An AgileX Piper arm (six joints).
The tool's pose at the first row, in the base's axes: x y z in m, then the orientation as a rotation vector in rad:
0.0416, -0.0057, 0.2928, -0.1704, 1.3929, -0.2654
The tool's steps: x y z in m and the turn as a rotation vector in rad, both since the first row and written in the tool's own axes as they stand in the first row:
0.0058, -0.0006, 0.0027, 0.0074, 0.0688, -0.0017
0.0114, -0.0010, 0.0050, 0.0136, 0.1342, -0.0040
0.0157, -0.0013, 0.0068, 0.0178, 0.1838, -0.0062
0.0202, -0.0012, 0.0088, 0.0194, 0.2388, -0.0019
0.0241, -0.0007, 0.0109, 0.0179, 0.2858, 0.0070
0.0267, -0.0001, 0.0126, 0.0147, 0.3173, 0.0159
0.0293, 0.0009, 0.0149, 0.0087, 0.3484, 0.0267
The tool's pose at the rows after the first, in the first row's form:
0.0451, -0.0080, 0.2879, -0.1576, 1.4599, -0.2800
0.0482, -0.0101, 0.2831, -0.1462, 1.5235, -0.2939
0.0506, -0.0117, 0.2795, -0.1382, 1.5719, -0.3045
0.0533, -0.0129, 0.2755, -0.1268, 1.6263, -0.3083
0.0560, -0.0136, 0.2721, -0.1156, 1.6735, -0.3049
0.0581, -0.0138, 0.2697, -0.1077, 1.7056, -0.2985
0.0609, -0.0137, 0.2674, -0.1008, 1.7378, -0.2882

